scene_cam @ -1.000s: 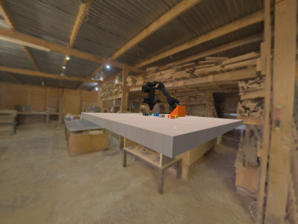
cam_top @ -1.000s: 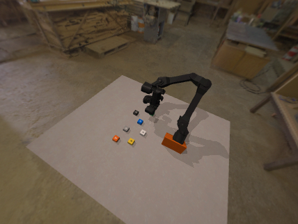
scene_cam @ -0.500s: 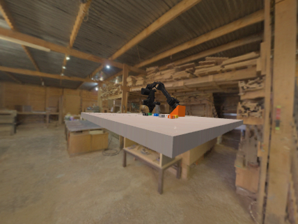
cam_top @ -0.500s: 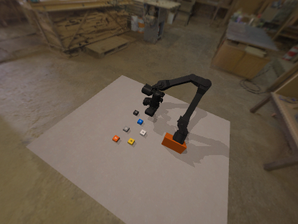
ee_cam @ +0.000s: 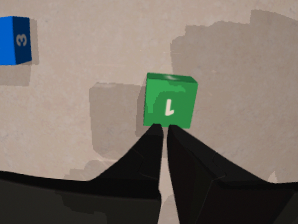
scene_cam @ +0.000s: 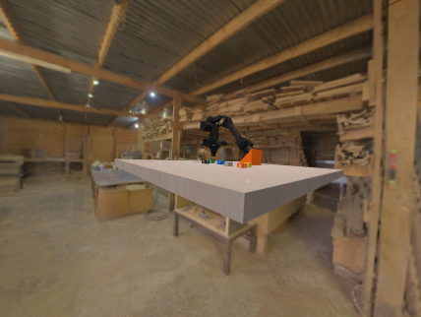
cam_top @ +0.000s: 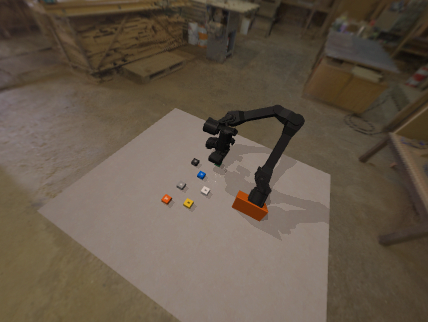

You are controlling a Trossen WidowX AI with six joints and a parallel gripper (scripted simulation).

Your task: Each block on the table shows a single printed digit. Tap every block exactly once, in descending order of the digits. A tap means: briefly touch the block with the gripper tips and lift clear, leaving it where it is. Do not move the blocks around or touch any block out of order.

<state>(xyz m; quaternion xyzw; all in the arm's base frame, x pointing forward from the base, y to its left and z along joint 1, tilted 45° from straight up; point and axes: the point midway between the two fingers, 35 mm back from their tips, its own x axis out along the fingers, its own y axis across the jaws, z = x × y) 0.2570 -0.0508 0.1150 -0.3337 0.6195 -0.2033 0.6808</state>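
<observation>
Now: the green block 1 cm ahead of my gripper tip and 3 cm below it. Round my gripper tip: white block (4 cm behind, 18 cm to the left, 3 cm below); then black block (10 cm ahead, 8 cm to the left, 3 cm below); then blue block (3 cm ahead, 12 cm to the left, 3 cm below).
</observation>
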